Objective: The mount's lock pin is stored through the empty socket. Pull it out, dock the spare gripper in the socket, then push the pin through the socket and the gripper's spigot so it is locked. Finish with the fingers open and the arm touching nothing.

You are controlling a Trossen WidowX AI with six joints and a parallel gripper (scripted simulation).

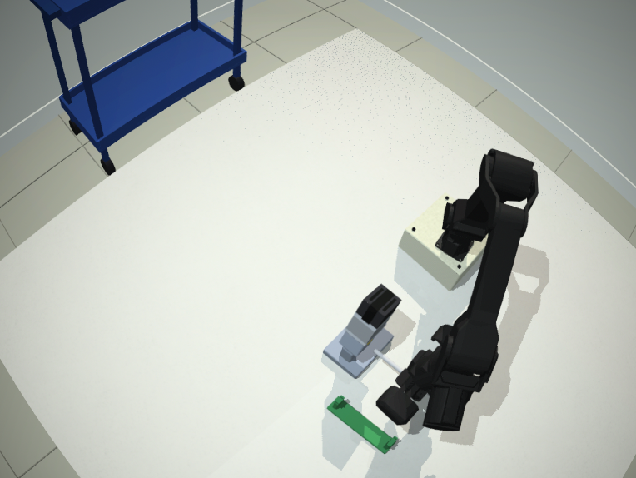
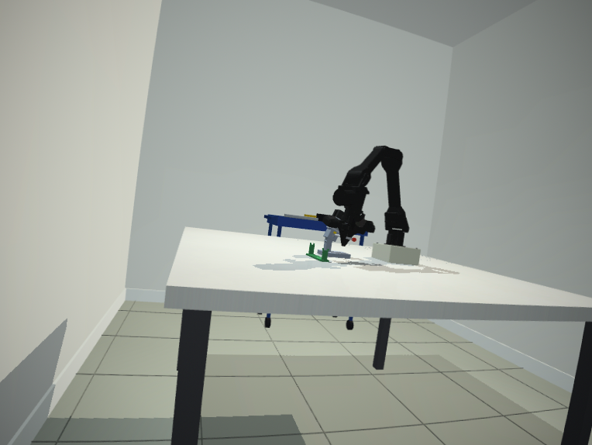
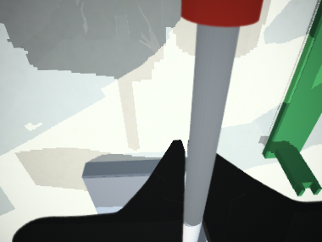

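Now: the grey mount 20 mm behind my gripper tip and 110 mm to the right of it. Also, from my gripper tip: spare gripper: 30 mm behind, 110 mm to the right, 70 mm above; then green holder: 100 mm ahead, 10 mm to the right, 30 mm below.
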